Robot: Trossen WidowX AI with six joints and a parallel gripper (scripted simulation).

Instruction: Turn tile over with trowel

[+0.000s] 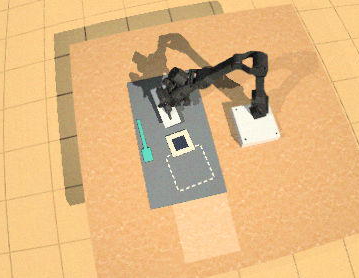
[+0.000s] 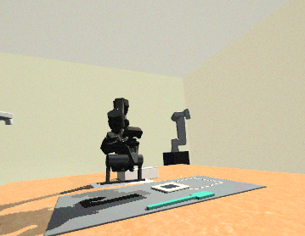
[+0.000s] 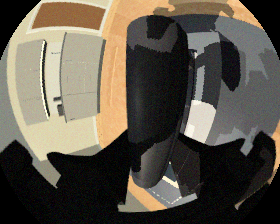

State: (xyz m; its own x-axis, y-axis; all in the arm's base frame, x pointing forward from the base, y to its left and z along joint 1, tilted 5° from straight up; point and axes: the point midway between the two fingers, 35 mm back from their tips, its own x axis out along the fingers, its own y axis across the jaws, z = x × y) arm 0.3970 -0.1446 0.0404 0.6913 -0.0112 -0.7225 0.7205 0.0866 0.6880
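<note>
My gripper tip is now 110 mm above the grey mat, 100 mm to the right of it and 20 mm past it. The rest, counted from my gripper tip: teal flat tool: 120 mm ahead, 110 mm to the left, 90 mm below; tile: 160 mm to the left, 90 mm below, 30 mm behind; small trowel: 30 mm behind, 10 mm below.
</note>
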